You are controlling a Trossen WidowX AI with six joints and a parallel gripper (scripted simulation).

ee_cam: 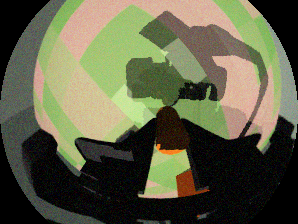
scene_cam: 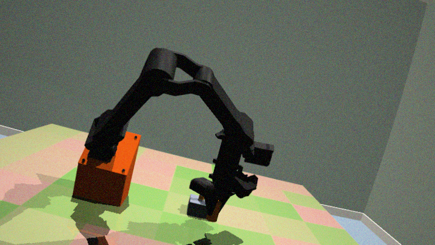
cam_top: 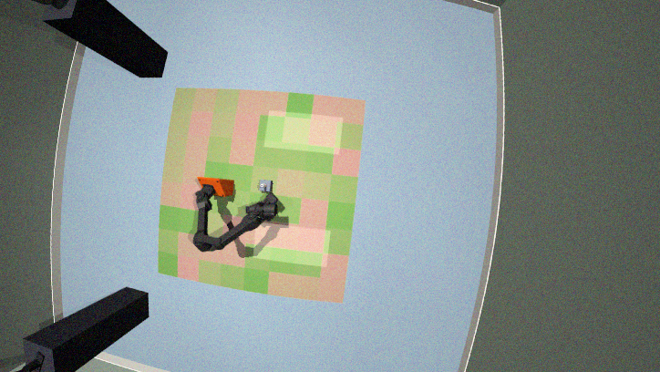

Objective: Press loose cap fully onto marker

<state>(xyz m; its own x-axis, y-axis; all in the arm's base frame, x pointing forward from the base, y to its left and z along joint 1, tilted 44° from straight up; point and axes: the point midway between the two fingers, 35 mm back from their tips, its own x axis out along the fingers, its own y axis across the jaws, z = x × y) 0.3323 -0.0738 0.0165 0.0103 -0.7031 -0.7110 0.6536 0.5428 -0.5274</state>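
My gripper tip is 30 mm past the holder block, 120 mm to the right of it and 40 mm above it. Round my gripper tip: marker cap (10 mm above).
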